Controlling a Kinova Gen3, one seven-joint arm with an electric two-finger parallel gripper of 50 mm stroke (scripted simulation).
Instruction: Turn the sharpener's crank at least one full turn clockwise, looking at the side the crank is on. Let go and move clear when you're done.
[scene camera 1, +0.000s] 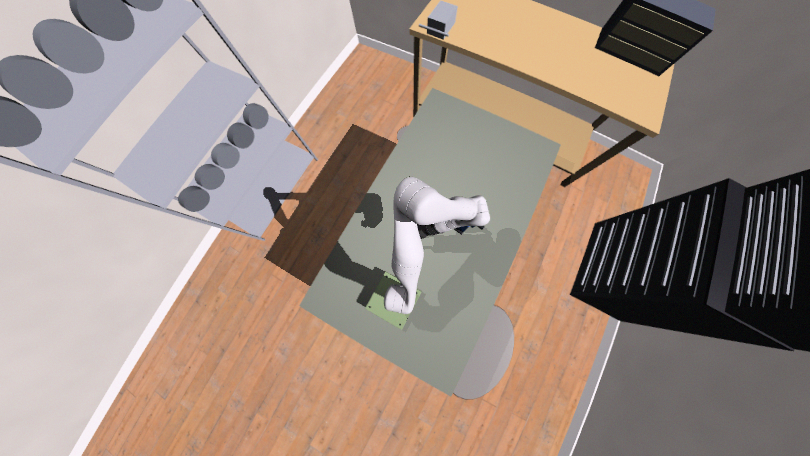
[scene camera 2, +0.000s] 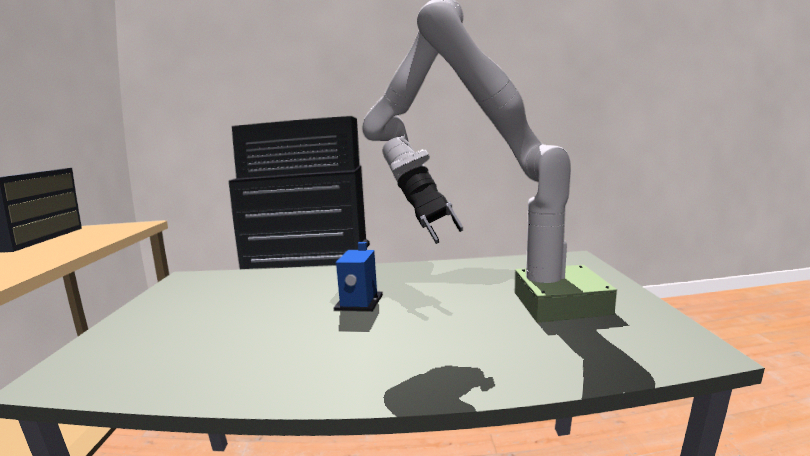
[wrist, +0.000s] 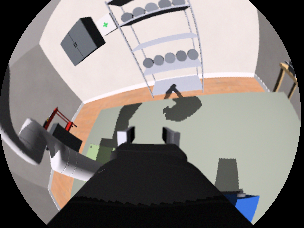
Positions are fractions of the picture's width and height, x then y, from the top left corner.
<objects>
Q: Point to my gripper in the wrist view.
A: At 0.49, 0.58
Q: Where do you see a blue pencil sharpener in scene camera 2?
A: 0.44, 0.60
</objects>
